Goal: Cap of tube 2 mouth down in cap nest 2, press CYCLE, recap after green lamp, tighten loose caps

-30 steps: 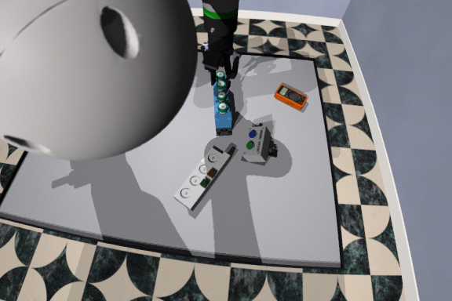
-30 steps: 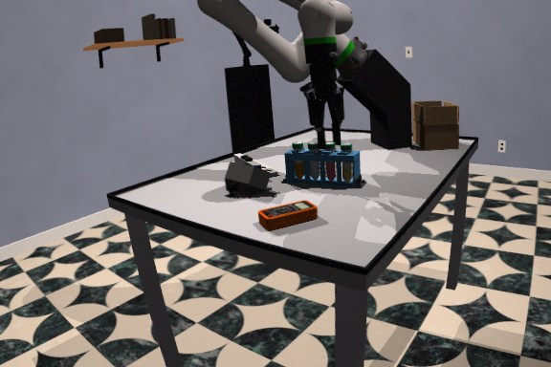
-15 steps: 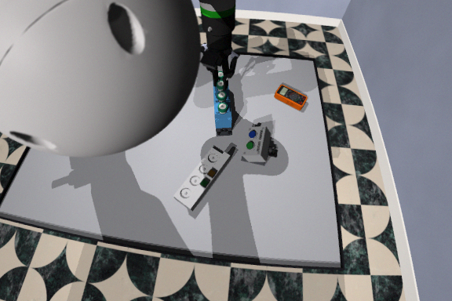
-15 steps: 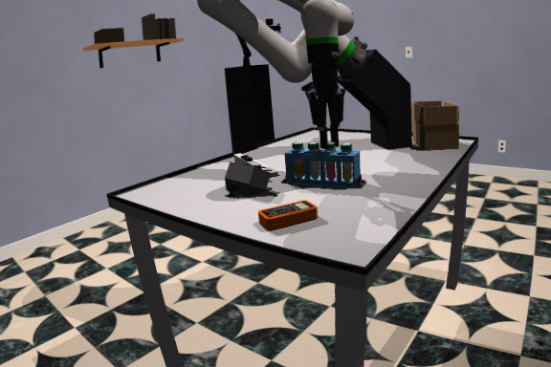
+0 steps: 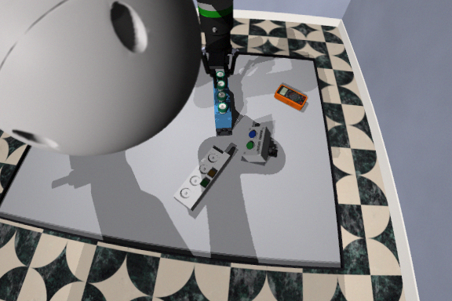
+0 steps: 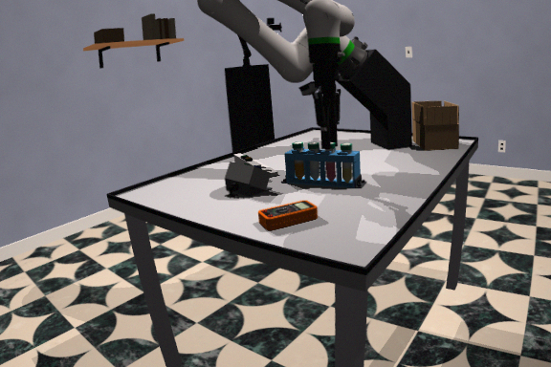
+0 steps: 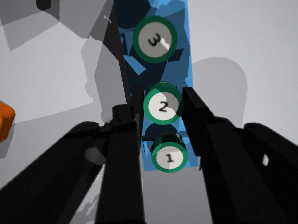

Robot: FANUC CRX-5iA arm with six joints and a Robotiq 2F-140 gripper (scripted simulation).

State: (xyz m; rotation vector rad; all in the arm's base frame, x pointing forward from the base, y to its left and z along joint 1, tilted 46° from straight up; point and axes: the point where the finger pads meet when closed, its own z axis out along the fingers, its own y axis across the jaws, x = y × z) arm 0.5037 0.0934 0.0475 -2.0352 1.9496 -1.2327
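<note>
The cap is 3 cm below my hand. The rest, counted from my hand: green ready key: 9 cm ahead, 24 cm to the right, 8 cm below; then blue cycle key: 10 cm ahead, 19 cm to the right, 8 cm below; then key housing: 11 cm ahead, 22 cm to the right, 9 cm below.
</note>
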